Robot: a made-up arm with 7 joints.
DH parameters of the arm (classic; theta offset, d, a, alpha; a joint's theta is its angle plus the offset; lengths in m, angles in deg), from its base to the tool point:
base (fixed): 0 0.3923 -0.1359 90
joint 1: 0 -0.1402 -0.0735 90
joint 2: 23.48 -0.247 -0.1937 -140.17
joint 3: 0 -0.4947 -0.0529 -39.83
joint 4: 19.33 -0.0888 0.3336 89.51
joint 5: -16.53 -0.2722 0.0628 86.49
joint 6: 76.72 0.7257 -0.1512 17
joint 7: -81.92 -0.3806 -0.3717 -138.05
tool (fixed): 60.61 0.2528 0 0
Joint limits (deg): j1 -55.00..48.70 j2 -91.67..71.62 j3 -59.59..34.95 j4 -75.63..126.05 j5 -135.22..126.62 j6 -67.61..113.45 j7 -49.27..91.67
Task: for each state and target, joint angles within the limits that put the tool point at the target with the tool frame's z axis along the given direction. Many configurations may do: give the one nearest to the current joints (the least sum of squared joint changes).
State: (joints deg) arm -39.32 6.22 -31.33 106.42 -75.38 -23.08 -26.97
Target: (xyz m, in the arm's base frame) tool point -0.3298 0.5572 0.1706 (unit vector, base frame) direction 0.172 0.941 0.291
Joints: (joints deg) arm -4.21 -15.12 -17.01 115.15 -30.30 -24.56 -26.20
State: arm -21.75 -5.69 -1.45 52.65 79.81 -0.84 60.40
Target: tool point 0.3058 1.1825 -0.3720 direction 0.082 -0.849 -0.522
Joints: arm 9.21 27.03 23.86 51.65 107.13 -4.46 54.62
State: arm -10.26 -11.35 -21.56 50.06 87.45 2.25 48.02
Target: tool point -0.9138 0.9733 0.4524 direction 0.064 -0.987 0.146
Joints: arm -50.45 -3.98 -36.87 69.16 49.08 5.11 20.48
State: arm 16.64 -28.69 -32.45 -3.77 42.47 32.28 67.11
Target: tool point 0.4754 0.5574 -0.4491 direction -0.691 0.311 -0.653
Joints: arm 40.48 -47.31 -57.00 -38.06 88.44 15.31 55.61
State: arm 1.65 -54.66 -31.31 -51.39 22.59 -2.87 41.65
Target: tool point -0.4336 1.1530 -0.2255 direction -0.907 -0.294 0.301
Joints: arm 4.97 -23.20 6.34 -17.25 24.67 22.32 49.96
